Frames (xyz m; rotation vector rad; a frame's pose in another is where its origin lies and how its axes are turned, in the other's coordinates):
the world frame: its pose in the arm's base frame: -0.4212 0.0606 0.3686 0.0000 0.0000 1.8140
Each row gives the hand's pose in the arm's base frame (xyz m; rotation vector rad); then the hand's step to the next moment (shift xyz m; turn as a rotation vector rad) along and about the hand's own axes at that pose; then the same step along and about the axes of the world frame.
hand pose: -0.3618 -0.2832 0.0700 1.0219 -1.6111 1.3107
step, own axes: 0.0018 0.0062 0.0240 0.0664 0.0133 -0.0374
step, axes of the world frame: -0.0202 0.0139 -0.0038 0.0389 0.0235 0.0626
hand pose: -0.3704 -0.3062 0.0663 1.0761 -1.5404 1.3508
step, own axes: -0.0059 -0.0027 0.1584 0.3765 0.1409 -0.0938
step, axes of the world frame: -0.1522 0.0389 -0.0215 0.1268 0.2248 0.3222
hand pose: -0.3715 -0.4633 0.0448 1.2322 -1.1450 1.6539
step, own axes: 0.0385 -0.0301 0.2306 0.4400 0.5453 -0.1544
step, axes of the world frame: -0.2216 -0.0315 0.0739 0.1644 0.6356 0.2895
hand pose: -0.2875 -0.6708 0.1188 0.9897 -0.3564 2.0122
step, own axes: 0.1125 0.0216 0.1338 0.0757 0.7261 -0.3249
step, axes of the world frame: -0.0274 -0.0082 0.1738 -0.0220 0.7950 -0.0770
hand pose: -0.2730 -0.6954 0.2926 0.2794 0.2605 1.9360
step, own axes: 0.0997 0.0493 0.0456 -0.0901 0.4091 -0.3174
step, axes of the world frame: 0.0902 0.0447 0.0657 -0.1400 0.4734 -0.1803
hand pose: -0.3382 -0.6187 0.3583 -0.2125 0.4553 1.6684
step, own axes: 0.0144 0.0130 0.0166 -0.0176 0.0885 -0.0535
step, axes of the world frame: 0.0213 0.0081 0.0116 -0.0229 0.0990 -0.0261
